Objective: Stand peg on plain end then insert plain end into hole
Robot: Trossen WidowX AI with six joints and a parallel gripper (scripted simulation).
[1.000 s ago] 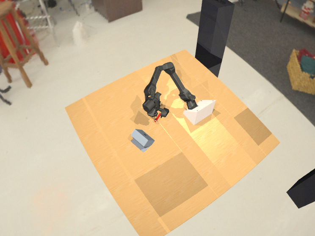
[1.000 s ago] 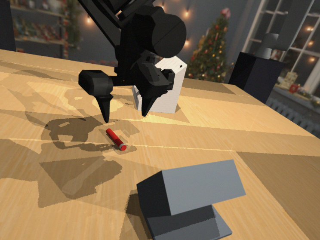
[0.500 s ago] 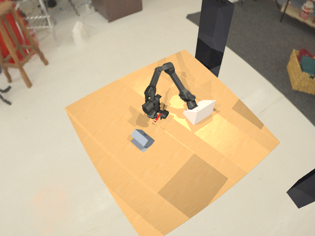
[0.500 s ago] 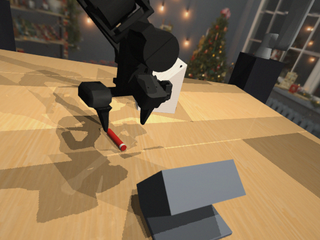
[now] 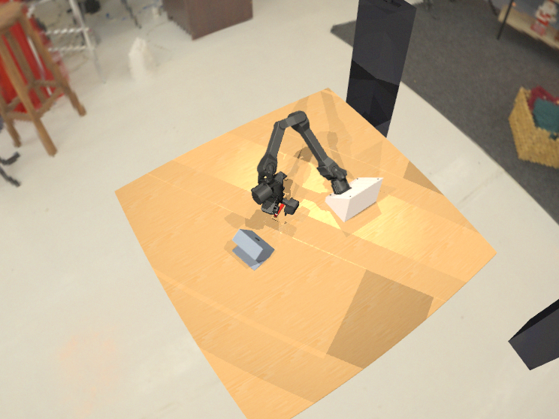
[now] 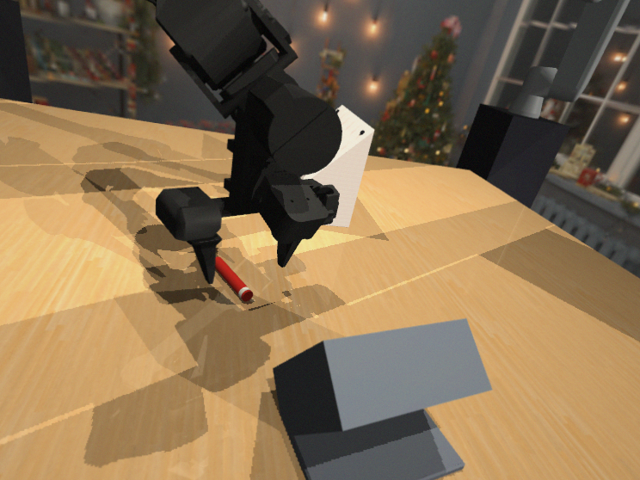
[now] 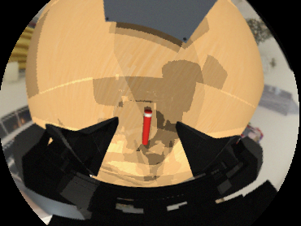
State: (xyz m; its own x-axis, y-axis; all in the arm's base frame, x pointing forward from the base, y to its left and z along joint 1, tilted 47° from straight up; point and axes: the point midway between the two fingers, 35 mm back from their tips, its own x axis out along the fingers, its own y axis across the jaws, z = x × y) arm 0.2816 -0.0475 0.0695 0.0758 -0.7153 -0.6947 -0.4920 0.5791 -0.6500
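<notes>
Now: the red peg 10 mm behind my gripper tip, 10 mm to the right of it and 30 mm below it. From my gripper tip the other things lie so: grey sloped panel (160 mm ahead, 100 mm to the left, 20 mm above).
</notes>
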